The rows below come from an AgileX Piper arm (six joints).
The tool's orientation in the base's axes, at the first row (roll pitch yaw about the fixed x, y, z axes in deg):
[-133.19 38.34 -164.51]
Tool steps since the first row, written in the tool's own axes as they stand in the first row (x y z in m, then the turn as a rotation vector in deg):
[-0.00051 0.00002 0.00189 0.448 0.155 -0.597]
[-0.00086 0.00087 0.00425 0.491 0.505 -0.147]
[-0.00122 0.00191 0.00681 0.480 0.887 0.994]
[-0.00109 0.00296 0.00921 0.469 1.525 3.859]
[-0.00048 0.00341 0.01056 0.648 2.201 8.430]
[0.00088 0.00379 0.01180 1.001 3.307 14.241]
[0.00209 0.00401 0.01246 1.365 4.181 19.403]
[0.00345 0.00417 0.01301 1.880 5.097 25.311]
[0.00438 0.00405 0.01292 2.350 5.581 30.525]
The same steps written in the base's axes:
[0.00153 -0.00099 -0.00071 -0.660 0.379 -0.046]
[0.00344 -0.00165 -0.00225 -0.332 0.378 -0.514]
[0.00552 -0.00227 -0.00399 0.462 0.006 -1.339]
[0.00713 -0.00289 -0.00596 2.362 -1.182 -3.235]
[0.00760 -0.00346 -0.00732 5.158 -3.385 -6.186]
[0.00742 -0.00418 -0.00905 8.680 -6.020 -10.157]
[0.00696 -0.00465 -0.01028 11.743 -8.456 -13.654]
[0.00630 -0.00513 -0.01151 15.153 -11.330 -17.668]
[0.00552 -0.00537 -0.01197 18.069 -14.123 -21.036]

